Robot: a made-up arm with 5 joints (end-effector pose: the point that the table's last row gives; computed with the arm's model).
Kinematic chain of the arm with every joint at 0, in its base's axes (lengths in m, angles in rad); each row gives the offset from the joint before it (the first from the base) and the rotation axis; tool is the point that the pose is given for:
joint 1: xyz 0 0 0.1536 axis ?
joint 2: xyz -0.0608 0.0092 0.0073 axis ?
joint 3: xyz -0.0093 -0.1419 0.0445 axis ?
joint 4: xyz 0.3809 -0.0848 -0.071 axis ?
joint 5: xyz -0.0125 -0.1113 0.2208 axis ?
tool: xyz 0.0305 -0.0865 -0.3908
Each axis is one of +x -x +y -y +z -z.
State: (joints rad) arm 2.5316 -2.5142 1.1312 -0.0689 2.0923
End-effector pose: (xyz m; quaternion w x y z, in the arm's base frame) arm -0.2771 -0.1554 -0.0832 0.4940 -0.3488 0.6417 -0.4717
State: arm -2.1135 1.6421 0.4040 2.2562 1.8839
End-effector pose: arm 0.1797 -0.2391 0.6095 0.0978 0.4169 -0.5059 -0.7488
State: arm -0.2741 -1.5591 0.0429 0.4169 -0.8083
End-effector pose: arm -0.2514 -0.6080 -0.2555 0.5528 -0.0999 0.7814 0.2719
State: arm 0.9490 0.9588 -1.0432 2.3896 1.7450
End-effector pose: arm 0.5754 -0.0003 0.3986 0.2205 0.5443 0.7349 -0.3392
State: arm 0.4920 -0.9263 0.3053 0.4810 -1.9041
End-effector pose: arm 0.7923 -0.1038 -0.2068 0.3027 -0.6374 0.0978 0.7018
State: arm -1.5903 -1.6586 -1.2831 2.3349 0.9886
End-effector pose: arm -0.4152 0.0767 -0.0001 0.8719 -0.2797 -0.2495 0.3150
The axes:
joint 1: +z
joint 2: -y
joint 3: +z
joint 4: +y
joint 5: +x

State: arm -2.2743 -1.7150 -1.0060 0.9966 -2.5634
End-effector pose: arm -0.9366 0.5430 -0.0602 0.5819 0.5184 0.4907 0.3897
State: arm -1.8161 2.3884 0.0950 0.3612 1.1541
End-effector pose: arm 0.1014 0.2807 0.4484 0.6587 -0.4028 -0.6305 -0.0797
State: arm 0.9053 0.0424 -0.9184 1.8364 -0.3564
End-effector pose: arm 0.3211 -0.5534 0.1398 0.6104 -0.0943 0.7723 0.1486
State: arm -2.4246 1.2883 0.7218 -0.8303 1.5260
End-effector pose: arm 0.2133 -0.0966 0.2706 0.8963 -0.2389 -0.3656 -0.0768
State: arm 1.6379 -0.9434 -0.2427 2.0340 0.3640
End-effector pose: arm 0.3132 0.0875 0.0463 0.2521 -0.6448 0.7076 -0.1416
